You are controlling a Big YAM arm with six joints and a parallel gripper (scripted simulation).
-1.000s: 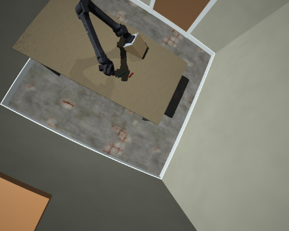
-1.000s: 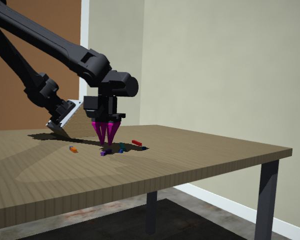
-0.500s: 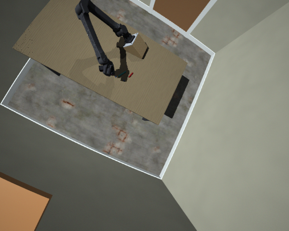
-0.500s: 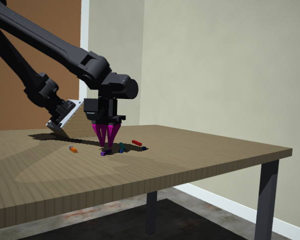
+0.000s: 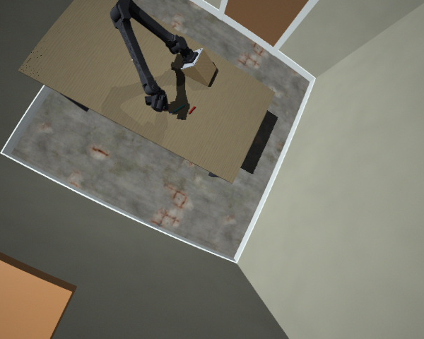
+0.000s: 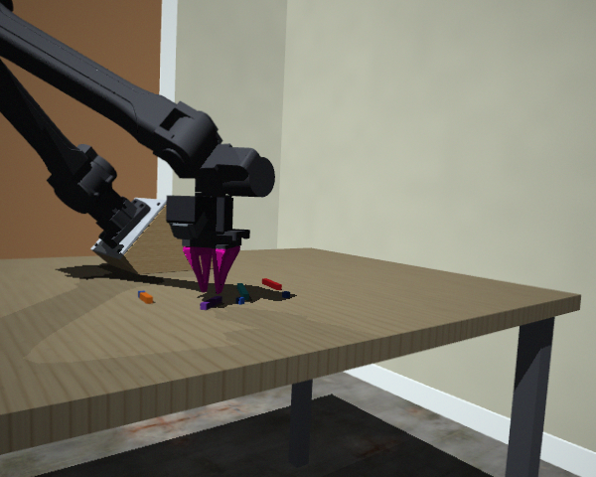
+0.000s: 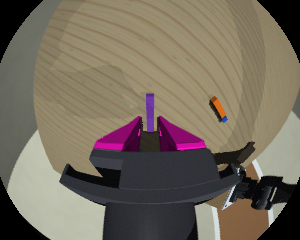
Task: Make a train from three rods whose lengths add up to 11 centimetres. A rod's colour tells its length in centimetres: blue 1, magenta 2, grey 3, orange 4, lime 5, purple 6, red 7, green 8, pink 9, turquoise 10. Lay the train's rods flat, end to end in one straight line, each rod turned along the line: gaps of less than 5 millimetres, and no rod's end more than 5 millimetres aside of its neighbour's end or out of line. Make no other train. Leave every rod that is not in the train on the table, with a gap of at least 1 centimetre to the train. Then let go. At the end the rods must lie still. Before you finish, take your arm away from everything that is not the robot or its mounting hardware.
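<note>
My gripper is now 2 cm above the purple rod. Also, from my hand: turquoise rod (9 cm to the left, 6 cm behind, 2 cm below); then red rod (18 cm to the left, 10 cm behind, 2 cm below); then orange rod (8 cm to the right, 8 cm behind, 2 cm below).
</note>
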